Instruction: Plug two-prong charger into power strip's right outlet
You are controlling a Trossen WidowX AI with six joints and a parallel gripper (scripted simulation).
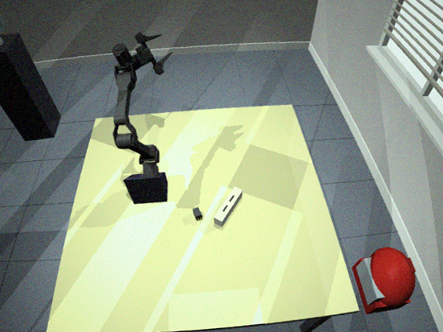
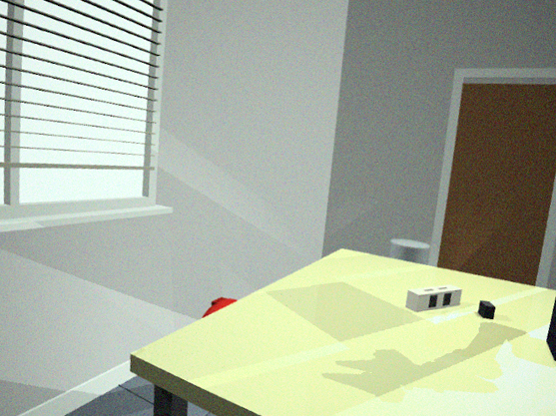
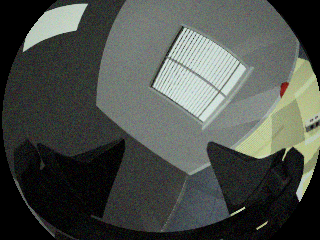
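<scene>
Right now the charger is 50 mm ahead of my gripper tip, 460 mm to the right of it and 650 mm below it.
</scene>
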